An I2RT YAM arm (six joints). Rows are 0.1 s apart.
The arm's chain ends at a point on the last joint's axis. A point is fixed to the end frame.
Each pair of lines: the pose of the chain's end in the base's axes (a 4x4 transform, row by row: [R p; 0 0 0 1], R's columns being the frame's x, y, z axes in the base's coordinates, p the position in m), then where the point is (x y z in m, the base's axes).
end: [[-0.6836, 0.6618, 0.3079, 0.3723], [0.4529, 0.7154, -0.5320, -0.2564], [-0.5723, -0.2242, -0.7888, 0.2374], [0, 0, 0, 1]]
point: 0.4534 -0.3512 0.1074
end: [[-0.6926, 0.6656, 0.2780, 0.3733], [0.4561, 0.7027, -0.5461, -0.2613], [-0.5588, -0.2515, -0.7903, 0.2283], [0, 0, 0, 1]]
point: 0.4494 -0.3589 0.0973
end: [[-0.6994, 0.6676, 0.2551, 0.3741], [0.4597, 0.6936, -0.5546, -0.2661], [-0.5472, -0.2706, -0.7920, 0.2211], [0, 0, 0, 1]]
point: 0.4463 -0.3654 0.0892
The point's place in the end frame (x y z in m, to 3 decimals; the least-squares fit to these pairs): -0.024 0.015 0.178
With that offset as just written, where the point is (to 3 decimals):
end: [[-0.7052, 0.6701, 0.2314, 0.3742], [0.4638, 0.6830, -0.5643, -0.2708], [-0.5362, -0.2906, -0.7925, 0.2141], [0, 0, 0, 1]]
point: 0.442 -0.372 0.082
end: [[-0.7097, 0.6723, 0.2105, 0.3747], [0.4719, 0.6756, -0.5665, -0.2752], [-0.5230, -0.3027, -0.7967, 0.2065], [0, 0, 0, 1]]
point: 0.439 -0.377 0.073
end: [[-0.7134, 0.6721, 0.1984, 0.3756], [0.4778, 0.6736, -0.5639, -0.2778], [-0.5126, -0.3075, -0.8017, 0.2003], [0, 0, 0, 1]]
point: 0.438 -0.380 0.065
